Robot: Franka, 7 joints.
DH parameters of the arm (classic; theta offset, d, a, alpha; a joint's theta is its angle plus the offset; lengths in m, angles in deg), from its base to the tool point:
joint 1: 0 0.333 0 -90
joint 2: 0 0 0 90
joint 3: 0 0.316 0.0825 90
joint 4: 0 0 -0.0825 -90
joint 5: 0 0.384 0 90
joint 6: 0 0 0.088 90
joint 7: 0 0.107 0 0
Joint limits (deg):
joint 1: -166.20..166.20
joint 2: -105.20..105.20
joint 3: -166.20..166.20
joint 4: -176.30..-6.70
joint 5: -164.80..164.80
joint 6: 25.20..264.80
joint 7: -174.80..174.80
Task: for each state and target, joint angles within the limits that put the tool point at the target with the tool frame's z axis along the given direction. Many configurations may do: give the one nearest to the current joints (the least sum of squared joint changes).
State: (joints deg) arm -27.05 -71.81 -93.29 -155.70 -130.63 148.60 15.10
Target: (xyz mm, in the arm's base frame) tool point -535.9 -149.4 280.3 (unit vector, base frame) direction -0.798 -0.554 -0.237
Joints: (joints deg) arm -64.92 -91.81 -96.61 -120.35 -160.12 157.48 15.10
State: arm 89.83 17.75 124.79 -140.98 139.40 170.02 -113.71
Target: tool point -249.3 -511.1 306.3 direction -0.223 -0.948 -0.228
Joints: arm 100.67 -15.26 143.09 -123.06 156.45 143.75 -113.71
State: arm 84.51 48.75 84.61 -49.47 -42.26 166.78 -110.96
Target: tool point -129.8 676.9 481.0 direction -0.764 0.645 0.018
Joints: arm 42.81 78.52 90.33 -98.56 -47.91 182.81 -110.96
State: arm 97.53 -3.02 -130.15 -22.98 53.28 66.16 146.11
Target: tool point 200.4 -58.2 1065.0 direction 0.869 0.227 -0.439
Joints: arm 112.98 -5.19 -137.04 -6.76 34.62 70.33 146.11
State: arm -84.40 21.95 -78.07 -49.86 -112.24 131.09 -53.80
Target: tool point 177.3 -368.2 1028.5 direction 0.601 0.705 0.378
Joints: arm -66.44 35.97 -102.28 -9.50 -134.32 87.22 -53.80
